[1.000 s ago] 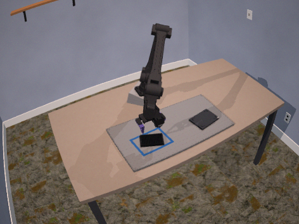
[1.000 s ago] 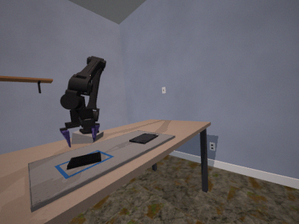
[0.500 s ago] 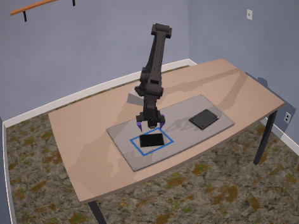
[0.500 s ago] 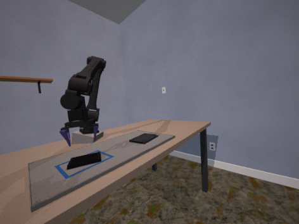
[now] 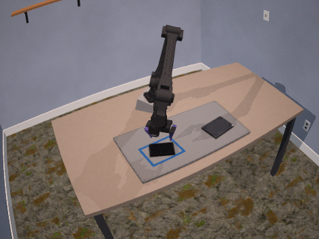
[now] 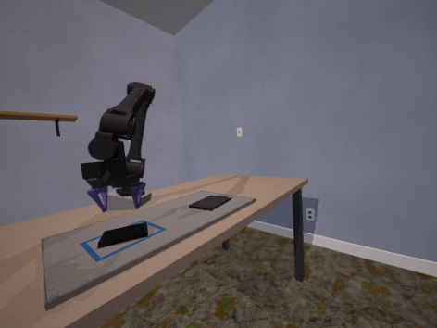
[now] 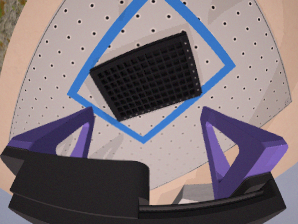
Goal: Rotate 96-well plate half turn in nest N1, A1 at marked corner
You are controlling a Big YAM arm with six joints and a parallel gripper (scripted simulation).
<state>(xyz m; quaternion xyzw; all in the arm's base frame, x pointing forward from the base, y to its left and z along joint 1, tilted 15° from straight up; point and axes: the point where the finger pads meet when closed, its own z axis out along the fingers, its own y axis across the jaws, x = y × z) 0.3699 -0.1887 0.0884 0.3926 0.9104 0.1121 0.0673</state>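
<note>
Now: hand 8 cm above the black 96-well plate. The rest, counted from my hand: plate nest N1 (1 cm ahead, 36 cm to the left, 8 cm below); then A1 mark (6 cm ahead, 45 cm to the left, 8 cm below).
</note>
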